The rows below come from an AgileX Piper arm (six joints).
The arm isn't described. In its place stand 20 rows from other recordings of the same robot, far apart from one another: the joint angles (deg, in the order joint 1, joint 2, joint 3, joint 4, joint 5, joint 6), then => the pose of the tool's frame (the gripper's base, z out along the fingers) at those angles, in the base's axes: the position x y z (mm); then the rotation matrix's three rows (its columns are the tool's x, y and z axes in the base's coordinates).
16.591 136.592 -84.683 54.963 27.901 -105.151 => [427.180 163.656 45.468], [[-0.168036 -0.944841 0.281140], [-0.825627 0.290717 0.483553], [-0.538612 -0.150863 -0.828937]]
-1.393 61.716 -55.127 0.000 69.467 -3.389 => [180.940 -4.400 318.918], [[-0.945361 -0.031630 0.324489], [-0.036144 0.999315 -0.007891], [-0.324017 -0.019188 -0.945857]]
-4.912 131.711 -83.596 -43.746 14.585 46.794 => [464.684 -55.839 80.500], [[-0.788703 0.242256 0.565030], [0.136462 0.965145 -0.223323], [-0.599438 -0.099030 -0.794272]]
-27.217 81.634 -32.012 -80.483 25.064 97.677 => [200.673 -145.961 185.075], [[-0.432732 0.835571 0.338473], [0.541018 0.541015 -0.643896], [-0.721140 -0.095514 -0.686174]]
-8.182 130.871 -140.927 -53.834 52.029 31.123 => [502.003 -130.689 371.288], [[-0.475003 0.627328 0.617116], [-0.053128 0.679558 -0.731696], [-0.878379 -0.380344 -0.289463]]
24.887 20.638 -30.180 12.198 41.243 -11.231 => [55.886 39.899 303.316], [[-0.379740 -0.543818 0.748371], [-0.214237 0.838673 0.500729], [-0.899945 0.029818 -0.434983]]
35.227 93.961 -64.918 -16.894 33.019 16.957 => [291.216 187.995 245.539], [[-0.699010 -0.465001 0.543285], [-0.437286 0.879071 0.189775], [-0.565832 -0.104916 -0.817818]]
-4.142 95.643 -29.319 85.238 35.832 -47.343 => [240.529 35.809 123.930], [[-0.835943 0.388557 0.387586], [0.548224 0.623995 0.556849], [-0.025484 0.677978 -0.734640]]
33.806 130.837 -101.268 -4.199 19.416 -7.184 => [430.464 285.570 163.999], [[-0.461016 -0.642889 0.611684], [-0.541247 0.749956 0.380286], [-0.703218 -0.155754 -0.693704]]
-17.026 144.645 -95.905 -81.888 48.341 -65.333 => [445.073 -206.686 48.666], [[0.235561 -0.956358 0.172888], [-0.493464 -0.270955 -0.826484], [0.837260 0.109373 -0.535755]]
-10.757 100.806 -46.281 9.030 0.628 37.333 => [322.921 -61.190 146.809], [[-0.386189 0.673899 0.629856], [0.810033 0.574407 -0.117911], [-0.441253 0.464668 -0.767710]]
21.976 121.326 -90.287 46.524 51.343 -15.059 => [392.774 214.107 184.934], [[-0.970936 -0.221919 0.089642], [-0.112562 0.753927 0.647243], [-0.211219 0.618342 -0.756994]]
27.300 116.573 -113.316 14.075 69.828 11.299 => [385.653 222.427 306.018], [[-0.934888 -0.273570 0.226149], [-0.176119 0.910712 0.373612], [-0.308166 0.309456 -0.899595]]
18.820 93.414 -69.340 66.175 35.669 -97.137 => [327.357 162.851 297.000], [[-0.044310 -0.875169 0.481785], [-0.536104 0.427768 0.727741], [-0.842988 -0.226041 -0.488135]]
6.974 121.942 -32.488 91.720 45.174 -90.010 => [226.818 92.739 31.093], [[-0.991137 -0.132819 0.002537], [-0.091125 0.693649 0.714526], [-0.096662 0.707962 -0.699604]]
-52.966 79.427 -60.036 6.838 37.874 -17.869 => [180.139 -227.713 295.065], [[-0.629831 0.648449 0.427582], [0.477464 0.757420 -0.445357], [-0.612650 -0.076345 -0.786658]]
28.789 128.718 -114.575 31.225 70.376 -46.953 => [396.071 268.344 223.807], [[-0.392681 -0.917921 -0.056773], [-0.793243 0.306814 0.525958], [-0.465369 0.251568 -0.848614]]
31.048 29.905 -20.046 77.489 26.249 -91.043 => [71.188 88.717 282.314], [[0.056171 -0.842362 0.535977], [-0.237598 0.510125 0.826632], [-0.969738 -0.173780 -0.171489]]
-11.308 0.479 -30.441 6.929 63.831 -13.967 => [-7.690 11.586 282.217], [[-0.481745 0.010916 0.876244], [-0.095358 0.993332 -0.064801], [-0.871108 -0.114774 -0.477491]]
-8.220 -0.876 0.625 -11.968 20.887 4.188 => [50.796 -14.136 178.289], [[-0.283977 0.179856 0.941812], [-0.082020 0.974093 -0.210751], [-0.955317 -0.137096 -0.261868]]
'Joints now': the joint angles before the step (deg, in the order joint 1, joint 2, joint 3, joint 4, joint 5, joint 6). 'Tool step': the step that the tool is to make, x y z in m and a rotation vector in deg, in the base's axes. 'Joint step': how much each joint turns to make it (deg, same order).
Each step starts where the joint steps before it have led.
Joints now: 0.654, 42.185, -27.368, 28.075, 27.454, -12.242
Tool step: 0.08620, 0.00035, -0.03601, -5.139, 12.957, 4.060
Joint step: -0.065, 27.379, -8.726, 3.901, -3.754, -11.042
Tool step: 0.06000, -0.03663, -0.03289, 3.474, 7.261, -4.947
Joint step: -8.898, 17.596, -9.103, 10.211, 2.168, -10.824
